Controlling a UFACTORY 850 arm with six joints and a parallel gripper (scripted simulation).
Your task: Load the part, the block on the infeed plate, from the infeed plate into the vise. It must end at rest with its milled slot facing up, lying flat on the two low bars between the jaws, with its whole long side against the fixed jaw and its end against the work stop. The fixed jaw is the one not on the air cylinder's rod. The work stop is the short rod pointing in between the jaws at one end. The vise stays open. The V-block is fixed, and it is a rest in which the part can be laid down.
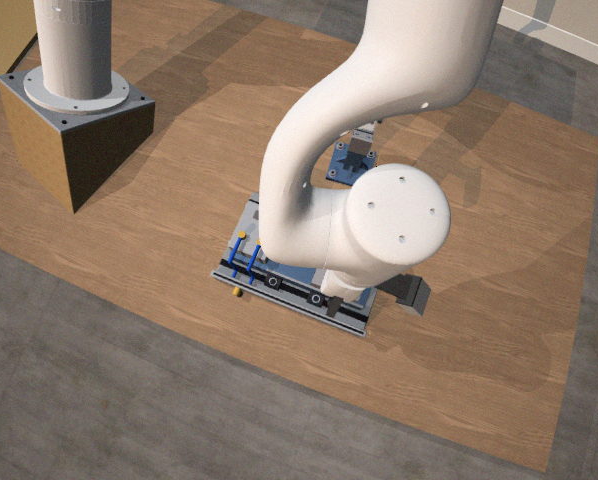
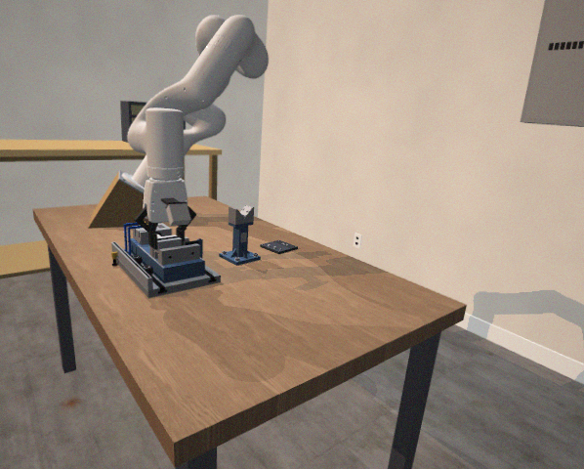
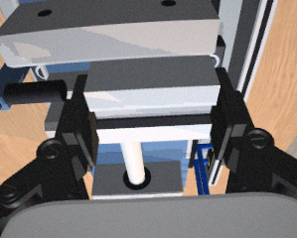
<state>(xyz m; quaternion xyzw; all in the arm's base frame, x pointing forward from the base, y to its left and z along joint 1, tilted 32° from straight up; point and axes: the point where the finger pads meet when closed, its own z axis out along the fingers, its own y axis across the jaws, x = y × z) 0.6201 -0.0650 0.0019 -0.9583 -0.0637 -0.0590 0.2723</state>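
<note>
My gripper is now right at the part. Round my hand: work stop: 7 cm to the left, 2 cm below, 1 cm behind; moving jaw: 3 cm below, 3 cm behind, 1 cm to the left; fixed jaw: 3 cm below, 3 cm ahead, 2 cm to the left.
</note>
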